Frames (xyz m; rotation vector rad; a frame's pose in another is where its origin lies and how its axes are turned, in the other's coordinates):
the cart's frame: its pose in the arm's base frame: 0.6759 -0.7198 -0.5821 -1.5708 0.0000 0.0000
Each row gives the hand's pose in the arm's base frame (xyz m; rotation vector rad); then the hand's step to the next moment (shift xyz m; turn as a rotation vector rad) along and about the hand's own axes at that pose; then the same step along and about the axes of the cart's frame.
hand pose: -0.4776 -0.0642 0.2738 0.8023 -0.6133 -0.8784
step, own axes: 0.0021 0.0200 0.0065 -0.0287 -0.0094 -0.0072
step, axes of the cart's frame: 0.0047 -0.0202 0.0038 -0.0132 0.0158 0.0232
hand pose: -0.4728 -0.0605 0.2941 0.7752 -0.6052 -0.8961
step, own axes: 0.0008 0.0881 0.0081 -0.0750 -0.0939 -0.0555
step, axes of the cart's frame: 0.0342 -0.0753 0.0315 -0.0386 0.1182 0.0455
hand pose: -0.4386 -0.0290 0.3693 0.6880 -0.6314 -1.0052
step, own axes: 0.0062 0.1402 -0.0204 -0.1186 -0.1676 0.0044
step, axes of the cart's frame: 0.0924 -0.0950 0.0504 -0.1400 0.1435 0.0446
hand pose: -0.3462 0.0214 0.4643 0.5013 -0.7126 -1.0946
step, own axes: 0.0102 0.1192 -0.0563 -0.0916 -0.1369 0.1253
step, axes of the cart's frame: 0.1180 -0.0460 0.0379 -0.2022 0.0332 0.0288
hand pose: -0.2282 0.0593 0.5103 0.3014 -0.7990 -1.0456
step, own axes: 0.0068 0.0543 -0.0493 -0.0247 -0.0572 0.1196
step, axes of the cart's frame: 0.0723 -0.0004 0.0140 -0.1289 -0.0384 0.0098
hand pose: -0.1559 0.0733 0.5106 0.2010 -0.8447 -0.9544
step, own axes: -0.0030 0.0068 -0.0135 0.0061 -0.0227 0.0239
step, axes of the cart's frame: 0.0131 0.0073 0.0036 -0.0297 -0.0081 -0.0133
